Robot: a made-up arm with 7 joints. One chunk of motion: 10 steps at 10 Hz.
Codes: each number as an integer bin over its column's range. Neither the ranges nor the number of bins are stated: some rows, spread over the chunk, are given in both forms.
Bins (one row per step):
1: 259 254 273 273 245 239
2: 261 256 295 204 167 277
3: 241 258 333 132 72 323
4: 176 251 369 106 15 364
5: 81 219 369 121 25 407
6: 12 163 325 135 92 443
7: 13 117 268 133 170 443
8: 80 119 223 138 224 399
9: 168 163 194 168 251 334
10: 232 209 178 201 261 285
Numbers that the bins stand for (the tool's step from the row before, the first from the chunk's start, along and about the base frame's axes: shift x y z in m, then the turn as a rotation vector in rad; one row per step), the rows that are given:
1: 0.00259 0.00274 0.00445 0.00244 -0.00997 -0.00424
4: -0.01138 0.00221 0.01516 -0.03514 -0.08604 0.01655
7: -0.03881 -0.02139 0.00389 -0.02907 -0.03478 0.02969
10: -0.00195 -0.00519 -0.00614 -0.01377 -0.00468 0.00341
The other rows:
2: 0.00293 0.00309 0.00691 -0.01309 -0.03577 0.00208
3: -0.00044 0.00344 0.01114 -0.02929 -0.06719 0.00973
5: -0.02737 -0.00343 0.01516 -0.03177 -0.08273 0.02370
6: -0.03898 -0.01329 0.01025 -0.02862 -0.06057 0.02969
8: -0.02754 -0.02104 -0.00113 -0.02794 -0.01692 0.02237
9: -0.01273 -0.01329 -0.00436 -0.02119 -0.00799 0.01156

